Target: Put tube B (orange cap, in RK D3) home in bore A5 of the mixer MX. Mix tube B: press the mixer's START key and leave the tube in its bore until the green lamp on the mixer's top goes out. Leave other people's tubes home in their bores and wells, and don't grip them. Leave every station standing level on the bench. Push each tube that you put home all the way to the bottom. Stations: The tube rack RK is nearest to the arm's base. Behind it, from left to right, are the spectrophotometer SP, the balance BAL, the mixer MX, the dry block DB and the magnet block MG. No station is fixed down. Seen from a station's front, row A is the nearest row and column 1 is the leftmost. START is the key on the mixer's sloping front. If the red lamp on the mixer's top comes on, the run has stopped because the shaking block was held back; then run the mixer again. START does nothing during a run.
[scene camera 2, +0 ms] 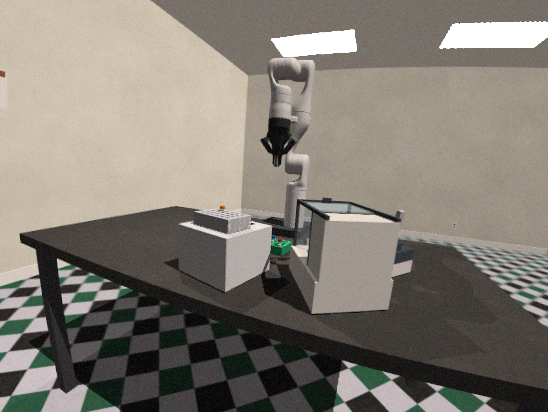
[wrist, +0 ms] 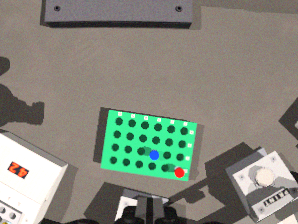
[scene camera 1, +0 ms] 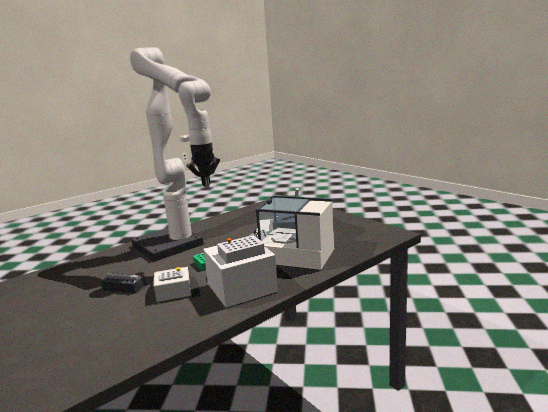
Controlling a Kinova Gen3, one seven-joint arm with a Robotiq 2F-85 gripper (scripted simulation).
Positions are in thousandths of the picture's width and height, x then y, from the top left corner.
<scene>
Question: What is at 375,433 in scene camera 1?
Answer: The gripper.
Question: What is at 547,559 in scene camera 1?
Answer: A glass-walled balance.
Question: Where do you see a dry block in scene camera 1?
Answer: At 307,698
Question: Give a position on a green tube rack RK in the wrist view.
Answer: At 495,600
</scene>
